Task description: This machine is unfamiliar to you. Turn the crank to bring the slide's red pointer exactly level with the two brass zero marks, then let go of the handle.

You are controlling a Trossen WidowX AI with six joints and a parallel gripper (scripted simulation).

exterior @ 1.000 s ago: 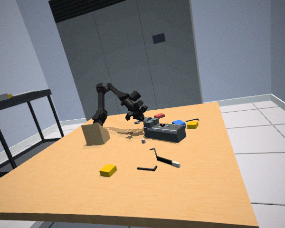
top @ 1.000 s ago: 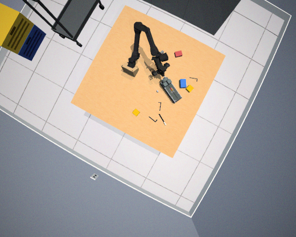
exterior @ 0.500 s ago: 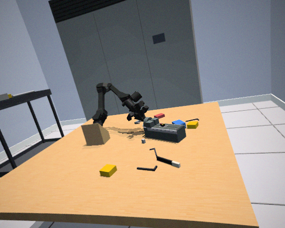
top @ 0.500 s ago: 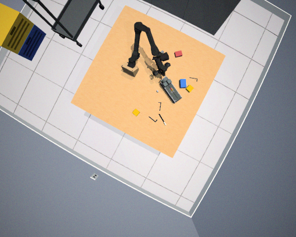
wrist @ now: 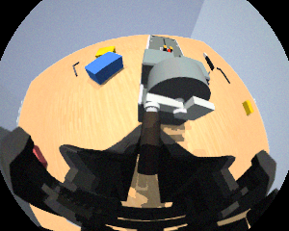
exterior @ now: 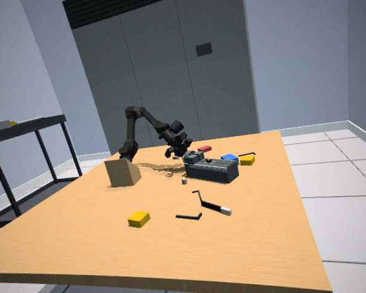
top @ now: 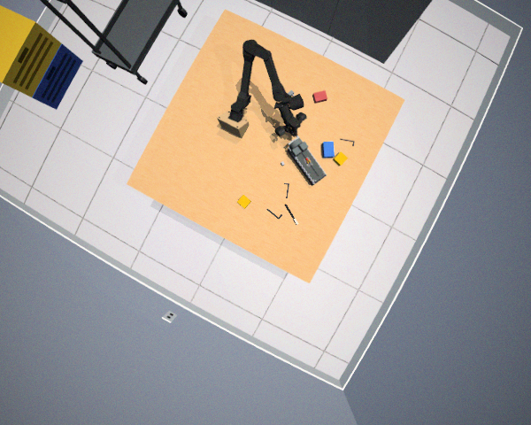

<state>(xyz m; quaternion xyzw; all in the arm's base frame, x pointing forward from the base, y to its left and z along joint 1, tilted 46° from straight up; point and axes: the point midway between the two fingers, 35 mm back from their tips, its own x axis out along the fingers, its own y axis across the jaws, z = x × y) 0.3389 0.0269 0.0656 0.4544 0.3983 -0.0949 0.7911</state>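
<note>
Right now my gripper tip is 110 mm short of the red pointer, 100 mm to the left of it and 10 mm below it. The rest, counted from my gripper tip: small grey cube: 10 mm behind, 160 mm to the right, 60 mm below; then blue block: 210 mm ahead, 20 mm to the left, 50 mm below; then dark crank handle: 20 mm behind, 10 mm to the left, 20 mm above.
</note>
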